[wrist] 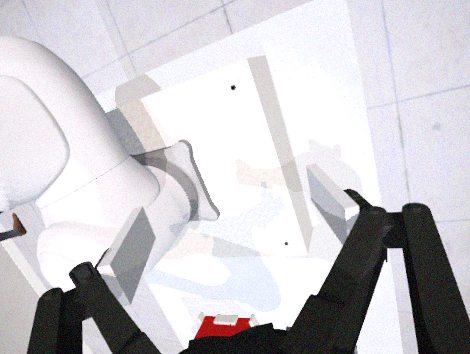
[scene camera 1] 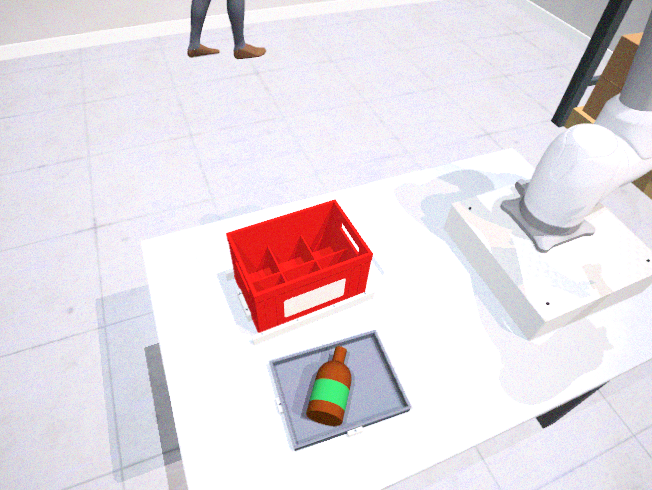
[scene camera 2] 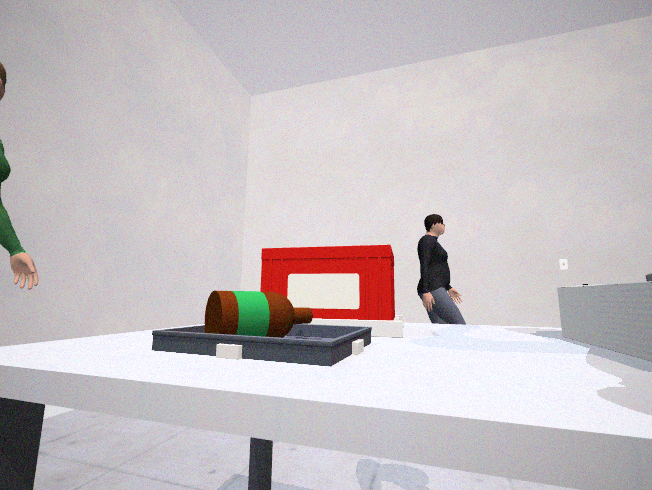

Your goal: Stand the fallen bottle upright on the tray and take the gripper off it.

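Seen in the pictures: gripper, fingertip midpoint: (wrist: 227,203); arm's base, link origin: (wrist: 170,186) (scene camera 1: 546,219).
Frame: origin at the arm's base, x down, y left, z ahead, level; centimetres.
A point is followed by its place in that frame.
Observation:
The brown bottle with a green band (scene camera 1: 331,392) @(y 21.7, x 2.8, z 70.5 cm) (scene camera 2: 252,313) @(y 23.5, x 5.8, z 67.8 cm) lies on its side in the shallow grey tray (scene camera 1: 376,387) @(y 21.6, x 10.1, z 59.5 cm) (scene camera 2: 289,350) @(y 28.5, x 9.4, z 60.1 cm). In scene camera 1 its neck points to the back of the tray, toward the red crate, and its base is near the front rim. In scene camera 2 the neck points right. My gripper (wrist: 227,203) @(y 28.4, x -26.1, z -7.7 cm) is wide open in the wrist view, with nothing between its pads. It hangs above the arm's base area, away from the bottle. The bottle and tray do not show in the wrist view, and the gripper does not show in the scene views.
A red divided crate (scene camera 1: 358,281) @(y -0.4, x 2.1, z 54.6 cm) (scene camera 2: 379,289) @(y -0.3, x 1.9, z 54.3 cm) (wrist: 222,330) @(y -9.8, x 5.7, z 52.8 cm) stands behind the tray. The arm (scene camera 1: 574,173) @(y 4.1, x -21.2, z 6.9 cm) (wrist: 75,150) @(y 5.2, x -19.6, z -14.5 cm) rises from a white pedestal (scene camera 1: 606,273) @(y 19.8, x 0.1, z -2.4 cm) (scene camera 2: 606,310) @(y 3.7, x 5.0, z 20.3 cm) (wrist: 210,115) @(y 15.2, x -0.4, z -11.9 cm) on the right of the table. One person (scene camera 2: 434,263) stands beyond the table, another (scene camera 2: 7,231) at the left edge.

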